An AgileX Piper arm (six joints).
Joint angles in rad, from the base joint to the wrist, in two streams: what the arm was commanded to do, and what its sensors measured. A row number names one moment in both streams.
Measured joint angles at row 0:
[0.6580, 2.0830, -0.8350, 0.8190, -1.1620, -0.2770]
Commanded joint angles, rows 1 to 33:
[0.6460, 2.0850, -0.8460, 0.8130, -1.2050, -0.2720]
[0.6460, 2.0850, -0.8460, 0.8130, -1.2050, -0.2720]
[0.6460, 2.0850, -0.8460, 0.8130, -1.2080, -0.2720]
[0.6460, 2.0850, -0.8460, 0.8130, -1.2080, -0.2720]
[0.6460, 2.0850, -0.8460, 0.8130, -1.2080, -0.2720]
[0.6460, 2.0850, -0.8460, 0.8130, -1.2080, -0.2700]
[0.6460, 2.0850, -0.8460, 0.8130, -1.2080, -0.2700]
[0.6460, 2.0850, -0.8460, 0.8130, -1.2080, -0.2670]
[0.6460, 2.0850, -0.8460, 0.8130, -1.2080, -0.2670]
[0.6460, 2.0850, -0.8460, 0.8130, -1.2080, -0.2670]
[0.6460, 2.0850, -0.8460, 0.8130, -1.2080, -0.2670]
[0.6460, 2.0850, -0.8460, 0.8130, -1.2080, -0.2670]
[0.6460, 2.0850, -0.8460, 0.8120, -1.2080, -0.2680]
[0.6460, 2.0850, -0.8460, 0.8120, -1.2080, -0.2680]
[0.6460, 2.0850, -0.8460, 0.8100, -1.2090, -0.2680]
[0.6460, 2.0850, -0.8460, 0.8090, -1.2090, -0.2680]
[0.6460, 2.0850, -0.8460, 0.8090, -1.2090, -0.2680]
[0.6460, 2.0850, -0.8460, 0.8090, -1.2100, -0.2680]
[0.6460, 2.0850, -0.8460, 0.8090, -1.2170, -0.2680]
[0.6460, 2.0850, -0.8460, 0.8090, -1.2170, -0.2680]
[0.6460, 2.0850, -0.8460, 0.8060, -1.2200, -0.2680]
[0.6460, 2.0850, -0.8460, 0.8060, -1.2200, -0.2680]
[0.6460, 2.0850, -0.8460, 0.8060, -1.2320, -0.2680]
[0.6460, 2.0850, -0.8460, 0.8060, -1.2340, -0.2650]
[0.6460, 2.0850, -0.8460, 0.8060, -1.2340, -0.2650]
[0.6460, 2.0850, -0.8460, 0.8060, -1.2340, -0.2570]
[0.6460, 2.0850, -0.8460, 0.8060, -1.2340, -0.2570]
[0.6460, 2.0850, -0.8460, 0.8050, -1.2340, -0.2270]
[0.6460, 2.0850, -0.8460, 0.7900, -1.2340, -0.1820]
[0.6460, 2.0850, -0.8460, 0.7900, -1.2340, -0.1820]
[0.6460, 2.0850, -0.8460, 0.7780, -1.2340, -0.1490]
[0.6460, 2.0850, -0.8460, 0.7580, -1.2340, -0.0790]
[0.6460, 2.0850, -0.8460, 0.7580, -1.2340, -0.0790]
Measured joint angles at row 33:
[0.6570, 2.0860, -0.8320, 0.8160, -1.1840, -0.1860]
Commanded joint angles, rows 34 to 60:
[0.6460, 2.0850, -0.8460, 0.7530, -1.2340, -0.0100]
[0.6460, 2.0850, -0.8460, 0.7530, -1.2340, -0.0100]
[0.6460, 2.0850, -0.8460, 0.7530, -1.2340, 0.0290]
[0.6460, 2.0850, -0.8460, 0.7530, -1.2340, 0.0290]
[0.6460, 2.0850, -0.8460, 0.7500, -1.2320, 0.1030]
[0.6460, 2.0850, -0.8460, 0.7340, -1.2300, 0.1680]
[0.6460, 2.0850, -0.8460, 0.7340, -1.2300, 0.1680]
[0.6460, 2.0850, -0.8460, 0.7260, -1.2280, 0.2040]
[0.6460, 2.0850, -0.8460, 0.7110, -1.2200, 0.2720]
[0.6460, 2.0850, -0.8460, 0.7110, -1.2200, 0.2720]
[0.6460, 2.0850, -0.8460, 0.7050, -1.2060, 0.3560]
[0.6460, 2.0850, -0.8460, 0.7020, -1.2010, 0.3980]
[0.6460, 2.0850, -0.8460, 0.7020, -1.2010, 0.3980]
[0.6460, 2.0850, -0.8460, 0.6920, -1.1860, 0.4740]
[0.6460, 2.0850, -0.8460, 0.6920, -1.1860, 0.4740]
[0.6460, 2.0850, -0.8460, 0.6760, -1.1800, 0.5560]
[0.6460, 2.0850, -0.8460, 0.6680, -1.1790, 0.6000]
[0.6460, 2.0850, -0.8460, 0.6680, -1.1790, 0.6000]
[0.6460, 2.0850, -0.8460, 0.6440, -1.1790, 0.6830]
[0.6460, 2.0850, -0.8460, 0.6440, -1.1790, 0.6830]
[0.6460, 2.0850, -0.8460, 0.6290, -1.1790, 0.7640]
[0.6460, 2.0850, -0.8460, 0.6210, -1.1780, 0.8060]
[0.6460, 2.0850, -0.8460, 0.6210, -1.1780, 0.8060]
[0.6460, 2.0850, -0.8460, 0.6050, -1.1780, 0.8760]
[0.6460, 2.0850, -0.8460, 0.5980, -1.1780, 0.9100]
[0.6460, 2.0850, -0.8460, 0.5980, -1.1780, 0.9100]
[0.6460, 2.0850, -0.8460, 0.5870, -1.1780, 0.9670]
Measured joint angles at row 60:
[0.6480, 2.0890, -0.8110, 0.7520, -1.1950, 0.8550]
